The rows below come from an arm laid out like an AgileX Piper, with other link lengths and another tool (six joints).
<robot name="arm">
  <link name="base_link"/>
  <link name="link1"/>
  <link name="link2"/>
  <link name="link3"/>
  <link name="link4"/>
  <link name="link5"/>
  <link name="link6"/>
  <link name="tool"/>
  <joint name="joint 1" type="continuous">
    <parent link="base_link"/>
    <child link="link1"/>
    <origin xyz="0 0 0.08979" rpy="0 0 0"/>
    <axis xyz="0 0 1"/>
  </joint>
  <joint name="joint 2" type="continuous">
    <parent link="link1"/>
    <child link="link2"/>
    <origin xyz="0 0 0" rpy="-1.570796 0 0"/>
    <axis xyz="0 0 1"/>
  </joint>
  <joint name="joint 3" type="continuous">
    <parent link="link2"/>
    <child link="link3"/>
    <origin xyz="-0.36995 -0.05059 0" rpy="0 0 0"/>
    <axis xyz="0 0 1"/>
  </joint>
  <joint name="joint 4" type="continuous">
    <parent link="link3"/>
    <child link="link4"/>
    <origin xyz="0.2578 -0.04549 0" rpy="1.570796 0 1.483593"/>
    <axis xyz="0 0 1"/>
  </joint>
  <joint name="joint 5" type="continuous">
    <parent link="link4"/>
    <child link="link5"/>
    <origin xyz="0 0 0" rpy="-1.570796 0 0"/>
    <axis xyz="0 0 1"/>
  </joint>
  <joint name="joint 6" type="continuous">
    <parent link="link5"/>
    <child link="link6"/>
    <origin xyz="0 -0.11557 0" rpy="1.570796 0 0"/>
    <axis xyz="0 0 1"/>
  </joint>
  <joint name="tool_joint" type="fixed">
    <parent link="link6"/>
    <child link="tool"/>
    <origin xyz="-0.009 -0.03 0.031" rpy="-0.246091 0 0.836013"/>
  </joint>
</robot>
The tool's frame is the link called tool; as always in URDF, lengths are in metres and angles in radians. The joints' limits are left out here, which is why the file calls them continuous.
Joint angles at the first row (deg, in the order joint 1, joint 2, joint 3, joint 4, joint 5, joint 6):
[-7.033 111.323 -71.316 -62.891 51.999 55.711]
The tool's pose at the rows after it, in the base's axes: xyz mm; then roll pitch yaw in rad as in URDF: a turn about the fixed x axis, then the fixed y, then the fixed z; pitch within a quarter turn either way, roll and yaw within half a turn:
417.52 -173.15 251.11 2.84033 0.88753 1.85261
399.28 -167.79 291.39 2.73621 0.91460 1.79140
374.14 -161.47 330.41 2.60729 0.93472 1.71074
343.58 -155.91 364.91 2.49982 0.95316 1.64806
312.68 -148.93 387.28 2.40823 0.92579 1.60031
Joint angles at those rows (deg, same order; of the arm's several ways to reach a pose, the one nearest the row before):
[-6.642 106.020 -71.315 -61.650 51.898 54.721]
[-6.272 100.206 -70.938 -60.905 52.008 52.734]
[-5.910 93.734 -69.968 -60.123 51.666 51.155]
[-5.689 87.134 -68.639 -59.258 51.525 48.805]
[-5.690 81.024 -67.340 -55.416 51.030 45.370]

